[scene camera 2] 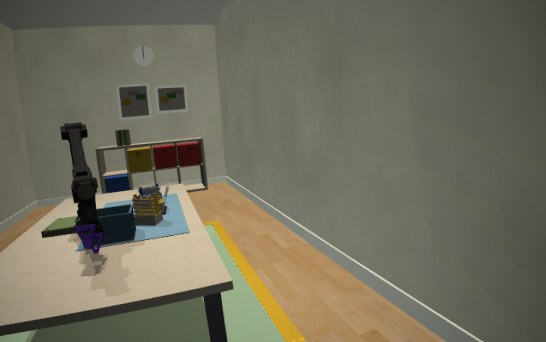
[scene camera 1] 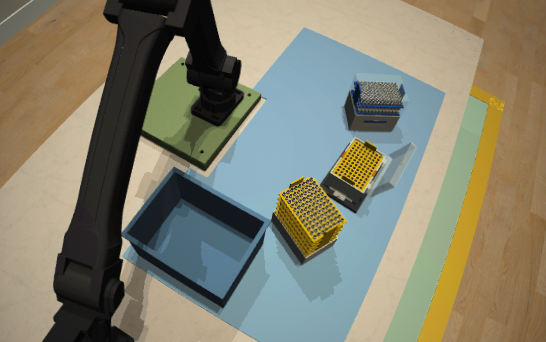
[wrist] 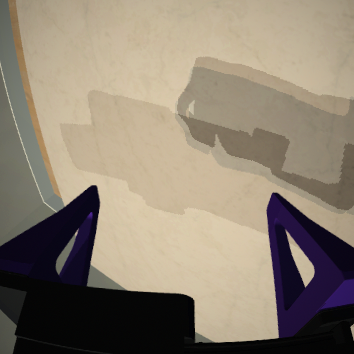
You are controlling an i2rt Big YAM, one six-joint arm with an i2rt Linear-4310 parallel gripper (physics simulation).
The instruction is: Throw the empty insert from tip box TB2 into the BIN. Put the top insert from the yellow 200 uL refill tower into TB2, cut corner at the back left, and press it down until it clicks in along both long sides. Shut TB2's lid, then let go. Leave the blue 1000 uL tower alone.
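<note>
Tip box TB2 (scene camera 1: 341,194) stands on the blue mat with its clear lid (scene camera 1: 403,165) tilted open at the right. The yellow empty insert (scene camera 1: 358,165) sits in it. The yellow 200 uL refill tower (scene camera 1: 310,215) (scene camera 2: 146,206) stands to its lower left, a stack of inserts full of tips. The dark blue bin (scene camera 1: 245,257) (scene camera 2: 120,226) is left of the tower. The blue 1000 uL tower (scene camera 1: 377,102) stands at the back right. My gripper (wrist: 184,197) (scene camera 2: 95,247) is open and empty, above the bare table beyond the bin, well away from the boxes. Its fingers do not show in scene camera 1.
The blue mat (scene camera 1: 285,110) (scene camera 2: 175,215) lies on the pale table (scene camera 1: 435,65) (scene camera 2: 165,270). The green base plate (scene camera 1: 170,125) (scene camera 2: 60,226) carries the arm. The arm (scene camera 1: 102,165) (scene camera 2: 80,165) rises over the left side, left of the bin. A shelf unit (scene camera 2: 204,165) stands by the far wall.
</note>
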